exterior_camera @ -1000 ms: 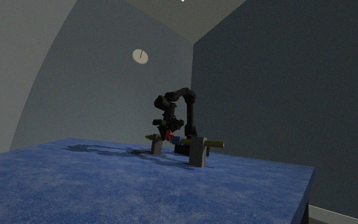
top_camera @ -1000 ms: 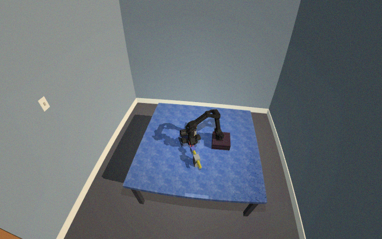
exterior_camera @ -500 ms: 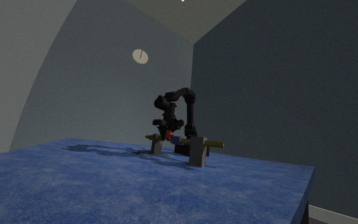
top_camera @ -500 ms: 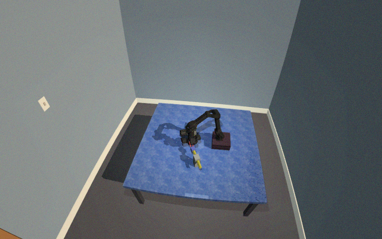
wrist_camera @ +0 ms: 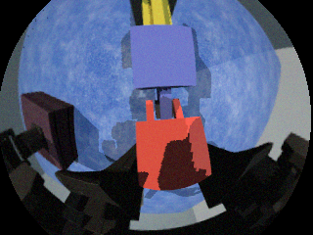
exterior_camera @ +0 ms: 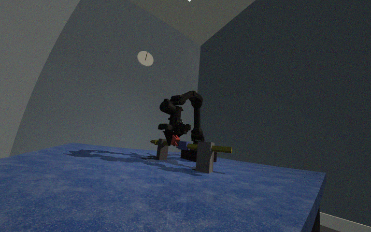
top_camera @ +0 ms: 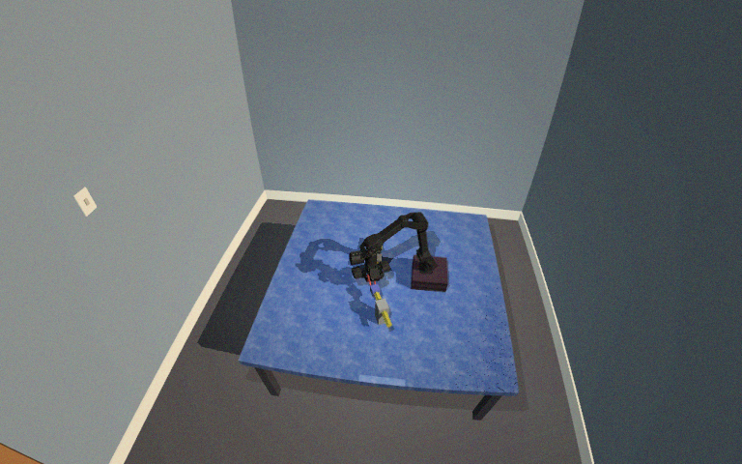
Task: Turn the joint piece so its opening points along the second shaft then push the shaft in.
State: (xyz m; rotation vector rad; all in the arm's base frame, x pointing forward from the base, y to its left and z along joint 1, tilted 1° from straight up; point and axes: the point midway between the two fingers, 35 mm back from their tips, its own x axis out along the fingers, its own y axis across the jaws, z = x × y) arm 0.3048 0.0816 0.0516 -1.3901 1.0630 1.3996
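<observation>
My gripper tip is now 30 mm below the red joint piece and 10 mm to the right of it.
</observation>
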